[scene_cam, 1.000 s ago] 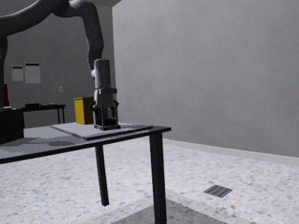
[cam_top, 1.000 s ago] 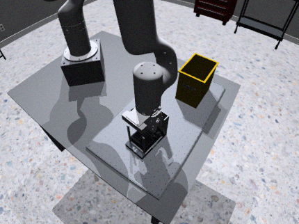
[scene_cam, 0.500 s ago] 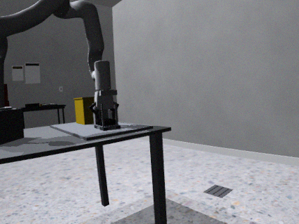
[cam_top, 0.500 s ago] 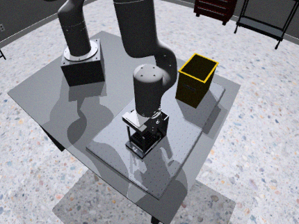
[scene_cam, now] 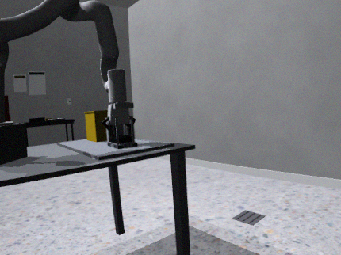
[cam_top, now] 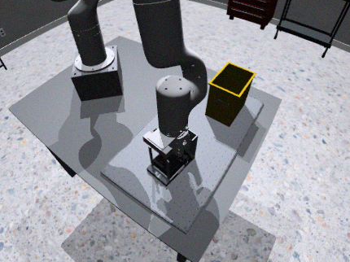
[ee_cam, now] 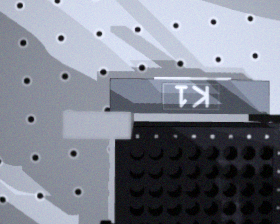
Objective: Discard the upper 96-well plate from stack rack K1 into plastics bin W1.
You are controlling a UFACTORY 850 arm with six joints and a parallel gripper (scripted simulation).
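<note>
Now: hand 1 cm above the black 96-well plate. From my hand the other things lie so: plastics bin W1 (4 cm ahead, 36 cm to the left, 4 cm above).
</note>
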